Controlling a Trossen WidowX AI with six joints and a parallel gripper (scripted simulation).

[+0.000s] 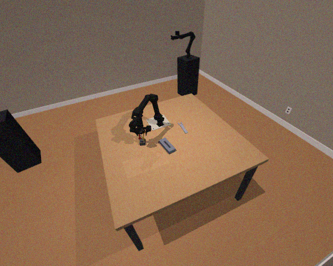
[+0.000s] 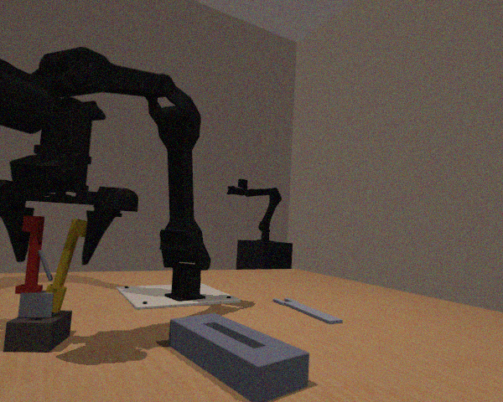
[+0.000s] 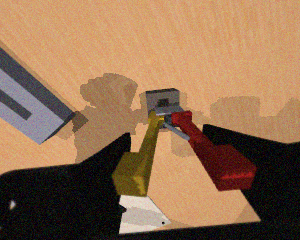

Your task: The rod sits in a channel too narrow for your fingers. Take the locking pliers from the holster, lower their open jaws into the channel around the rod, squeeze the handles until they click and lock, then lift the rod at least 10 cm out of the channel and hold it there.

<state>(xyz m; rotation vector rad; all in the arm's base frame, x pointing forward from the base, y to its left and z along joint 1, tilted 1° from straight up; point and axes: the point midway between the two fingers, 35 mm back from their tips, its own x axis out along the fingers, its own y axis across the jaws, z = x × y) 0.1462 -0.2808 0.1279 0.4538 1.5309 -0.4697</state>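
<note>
The yellow handle is 10 mm to the left of my gripper tip and 10 mm ahead of it. From my gripper tip the other things lie so: dark holster: 90 mm below, 10 mm to the right; then thin rod: 170 mm ahead, 150 mm to the left, 90 mm below; then grey channel block: 180 mm ahead, 160 mm to the left, 80 mm below.
</note>
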